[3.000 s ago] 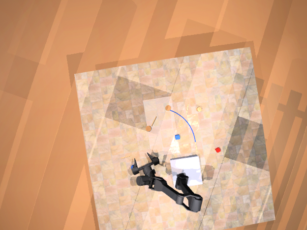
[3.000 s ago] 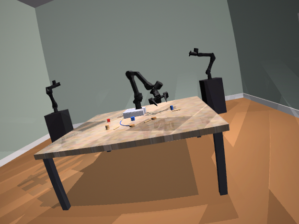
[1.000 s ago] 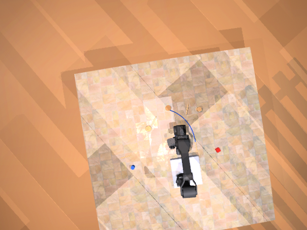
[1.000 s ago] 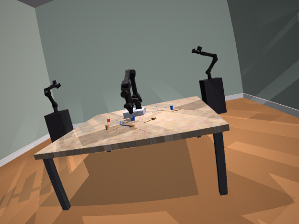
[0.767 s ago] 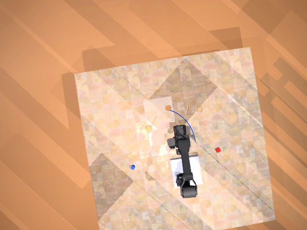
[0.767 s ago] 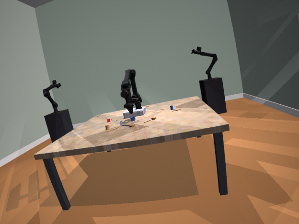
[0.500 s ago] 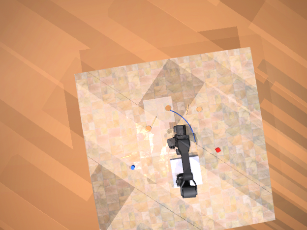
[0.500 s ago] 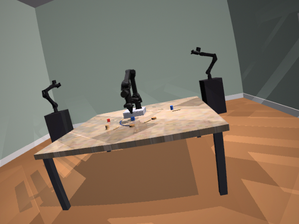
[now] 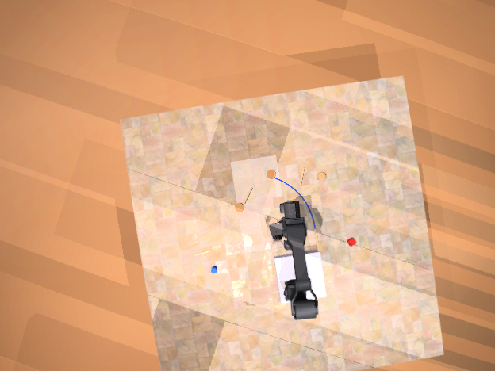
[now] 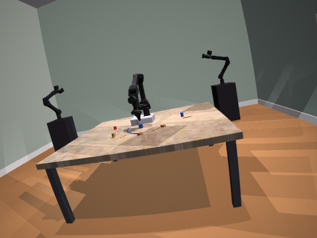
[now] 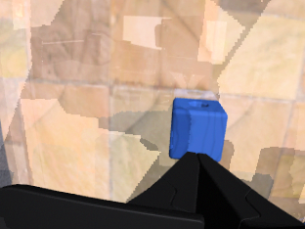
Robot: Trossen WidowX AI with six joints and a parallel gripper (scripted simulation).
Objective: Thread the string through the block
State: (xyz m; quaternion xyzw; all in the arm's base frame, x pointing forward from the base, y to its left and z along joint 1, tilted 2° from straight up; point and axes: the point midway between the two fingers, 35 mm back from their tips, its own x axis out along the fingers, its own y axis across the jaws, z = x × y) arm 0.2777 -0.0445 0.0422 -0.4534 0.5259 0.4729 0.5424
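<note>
My gripper tip is now 4 cm above the blue cube. From my gripper tip the other things lie so: thin wooden stick: 9 cm behind, 12 cm to the right, 6 cm below; then red cube: 16 cm behind, 26 cm to the right, 5 cm below; then wooden block: 16 cm ahead, 20 cm to the right, 4 cm below.
</note>
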